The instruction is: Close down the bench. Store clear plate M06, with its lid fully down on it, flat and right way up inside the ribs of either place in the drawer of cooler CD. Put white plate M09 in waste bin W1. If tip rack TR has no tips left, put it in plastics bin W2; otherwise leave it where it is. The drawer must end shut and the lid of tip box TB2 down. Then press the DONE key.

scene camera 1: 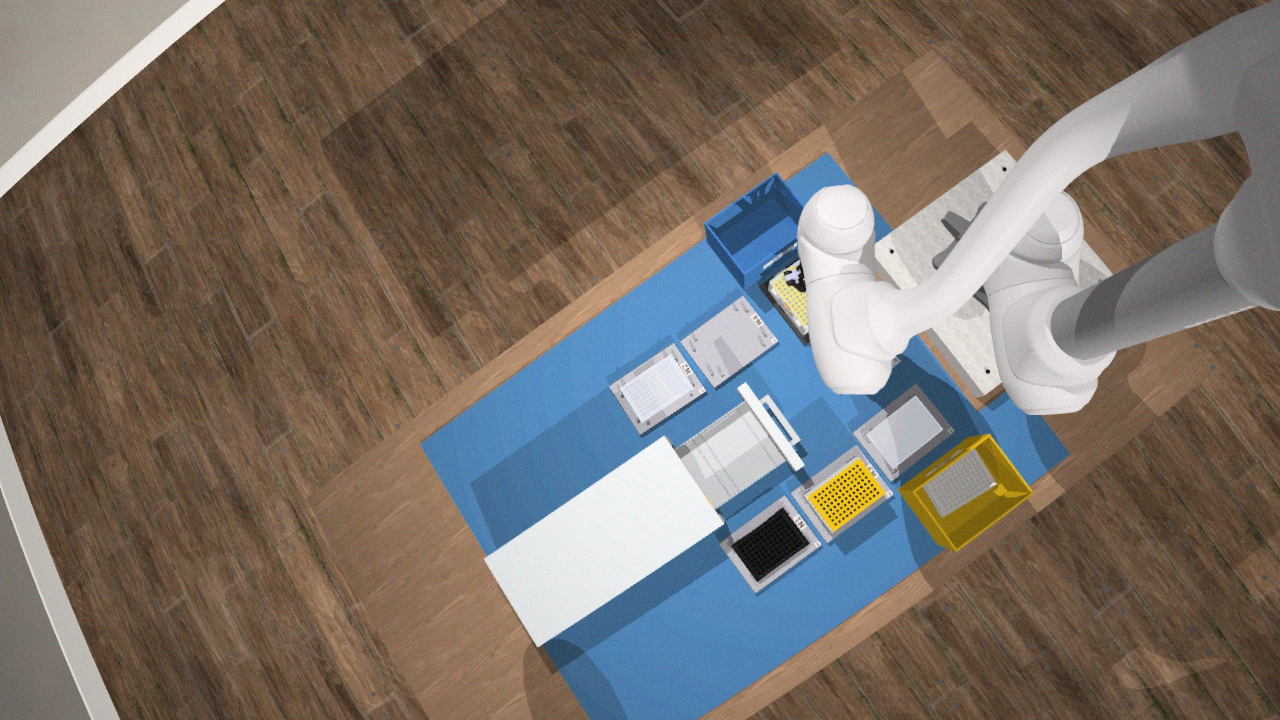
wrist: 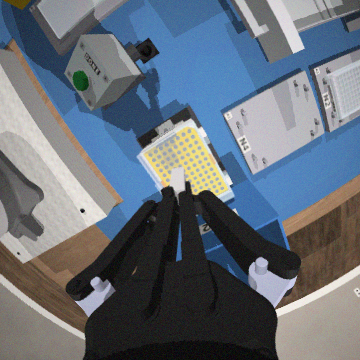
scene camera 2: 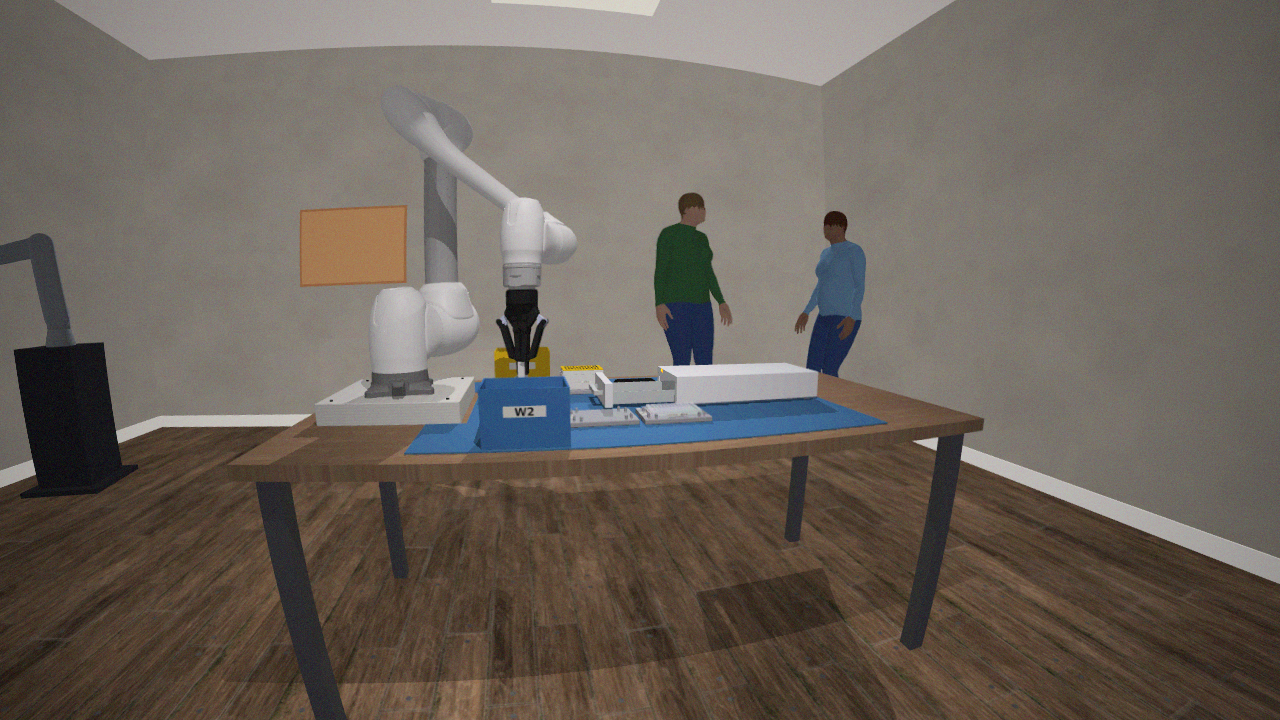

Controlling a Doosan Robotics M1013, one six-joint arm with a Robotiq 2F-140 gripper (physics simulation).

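Places are measured from the arm's base along level axes (x ahead, y left, z up), in millimetres.
Pixels of known places: gripper, fingertip midpoint: [wrist: 179,176]; arm's base at its link origin: [wrist: 1,188] [scene camera 2: 401,390].
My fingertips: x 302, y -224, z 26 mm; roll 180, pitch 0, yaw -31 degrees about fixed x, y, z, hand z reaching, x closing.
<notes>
Ahead of a thing's pixels: the offset from my fingertips to its top centre. "spot": to the spot under its first point.
My gripper [scene camera 2: 522,368] [wrist: 179,176] is shut and empty, fingertips over tip box TB2 @[8 mm ahead, 8 mm right, 0 mm up] [scene camera 1: 789,295] [wrist: 187,155]. TB2's yellow rack looks pale under a clear lid that looks down; contact is unclear. The drawer @[spot: 345 mm ahead, 100 mm left, 64 mm down] [scene camera 1: 729,456] of cooler CD [scene camera 1: 604,541] [scene camera 2: 738,383] stands open. A pale, see-through shape lies in it; M06 is not readable. A white plate @[73 mm ahead, 464 mm left, 59 mm down] [scene camera 1: 957,481] lies in yellow bin W1 @[90 mm ahead, 470 mm left, 43 mm up] [scene camera 1: 934,522]. Blue bin W2 @[30 mm back, 160 mm right, 43 mm up] [scene camera 1: 726,259] [scene camera 2: 524,434] is beside TB2. A yellow rack @[246 mm ahead, 312 mm left, 4 mm down] [scene camera 1: 845,494] and a black rack @[416 mm ahead, 277 mm left, 51 mm down] [scene camera 1: 771,544] sit on nests; TR's label is unreadable. The DONE box @[16 mm ahead, 179 mm left, 7 mm up] [wrist: 107,70] has a green key @[6 mm back, 182 mm left, 2 mm down] [wrist: 81,80].
A clear-white plate @[346 mm ahead, 103 mm right, 51 mm down] [scene camera 1: 660,389] [wrist: 347,90] sits on nest N2. Nest N4 @[173 mm ahead, 62 mm right, 55 mm down] [scene camera 1: 729,342] [wrist: 275,122] bears no plate. A pale, flat item @[72 mm ahead, 320 mm left, 57 mm down] [scene camera 1: 905,434] lies on a nest beside W1. The arm covers the DONE box in the overhead view.
</notes>
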